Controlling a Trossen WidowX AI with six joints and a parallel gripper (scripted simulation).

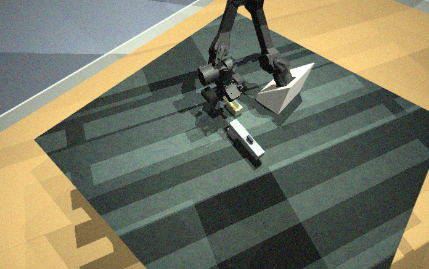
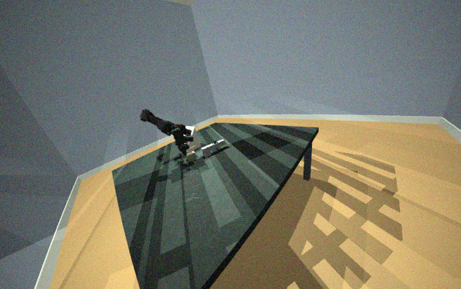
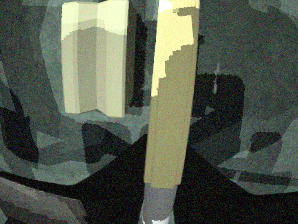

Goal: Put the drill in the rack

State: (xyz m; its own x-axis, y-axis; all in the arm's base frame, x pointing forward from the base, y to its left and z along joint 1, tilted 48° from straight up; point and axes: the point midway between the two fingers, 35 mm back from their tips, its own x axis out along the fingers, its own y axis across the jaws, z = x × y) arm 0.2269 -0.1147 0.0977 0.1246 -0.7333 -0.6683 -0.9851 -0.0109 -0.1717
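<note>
The drill is 4 cm to the left of my gripper tip and 3 cm above it. Round my gripper tip: rack: 4 cm to the left, 4 cm below, 4 cm behind; then dark blue key: 22 cm to the left, 6 cm ahead.
</note>
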